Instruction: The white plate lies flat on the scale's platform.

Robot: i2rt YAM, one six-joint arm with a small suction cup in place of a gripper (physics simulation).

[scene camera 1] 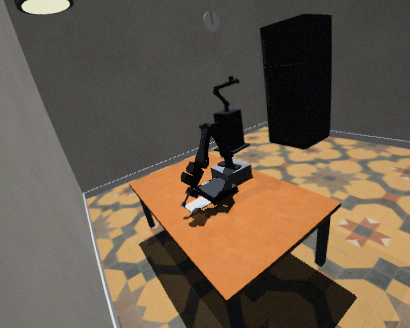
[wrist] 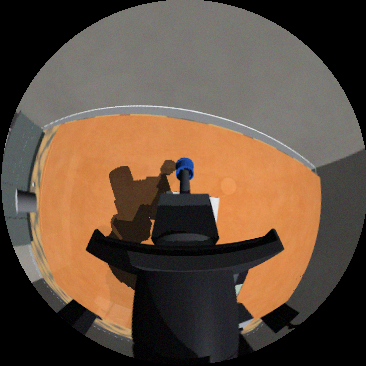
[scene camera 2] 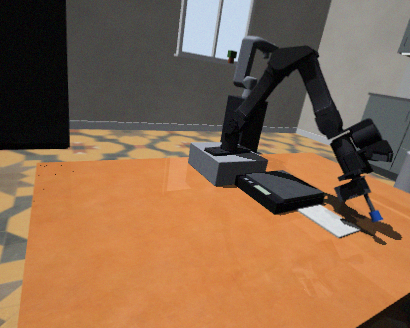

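Note:
The white plate lies flat on the table at the outer edge of the black scale, lower than its platform. Whether they touch is unclear. My gripper, a blue suction cup, is in the air past the plate's outer end, a little above the table and apart from the plate. Nothing hangs from the cup. In the wrist view the arm hides most of the plate and the scale; part of the scale's pale green display shows.
The orange table carries the grey base box, right behind the scale. A dark block with a jointed piece on top stands behind the base. The arm's shadow falls beside the plate. A black fridge stands beyond the table.

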